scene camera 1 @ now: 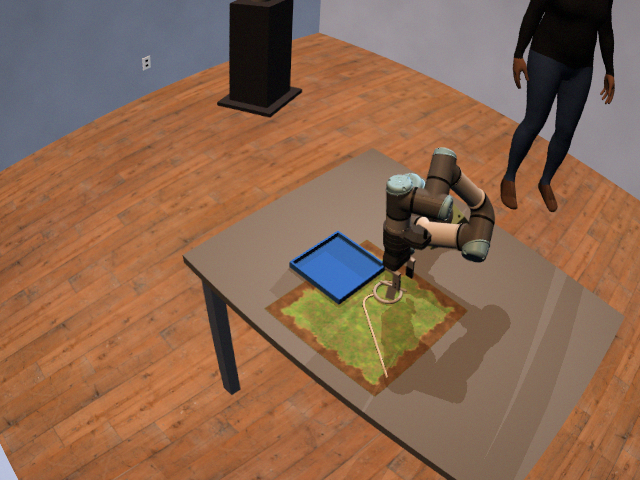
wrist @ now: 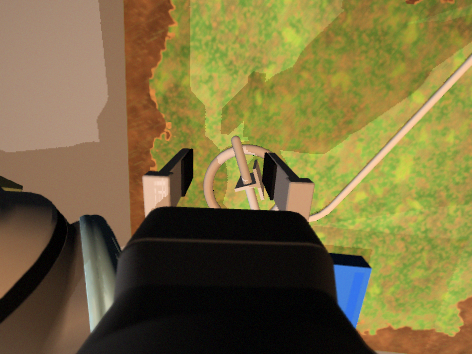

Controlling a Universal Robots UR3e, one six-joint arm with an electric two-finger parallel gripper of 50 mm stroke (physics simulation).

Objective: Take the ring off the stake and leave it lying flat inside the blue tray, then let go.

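Places are measured from the arm's base along level axes (x back, y up, z left), in millimetres.
Where they show: gripper, fingertip midpoint: [scene camera 1: 402,282] [wrist: 228,165].
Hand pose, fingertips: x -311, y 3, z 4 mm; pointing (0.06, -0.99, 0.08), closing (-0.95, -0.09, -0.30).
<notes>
Each offset is from my fingertips to the top centre of the thing. "*": to the spot under its first point. Level surfaces: height alone.
A pale ring {* dx -30, dy -47, dz -63 mm} [scene camera 1: 375,293] [wrist: 208,185] lies around the stake {dx -11, dy -7, dz -23 mm} [scene camera 1: 390,293] [wrist: 241,160], which shows as a slanting pale bar with a small grey plate. A long, thin pale tail {* dx -144, dy -57, dz -17 mm} [scene camera 1: 373,330] [wrist: 400,130] runs from the ring's side across the mat. My gripper [scene camera 1: 402,283] [wrist: 228,165] points down above the ring and is open, with nothing held. In the wrist view the stake's bar shows between the fingers, nearer the right one, and the gripper body hides the ring's near part. The blue tray {dx +17, dy -36, dz -196 mm} [scene camera 1: 330,268] [wrist: 352,290] stands beside the ring and holds nothing visible.
A green and brown mat {dy -57 mm} [scene camera 1: 374,388] [wrist: 142,75] lies under the ring and reaches the tray, on a grey-brown table {dy -57 mm} [scene camera 1: 248,248]. The arm stands on the table's far side. A person [scene camera 1: 560,103] and a black pedestal [scene camera 1: 258,56] stand beyond the table.
</notes>
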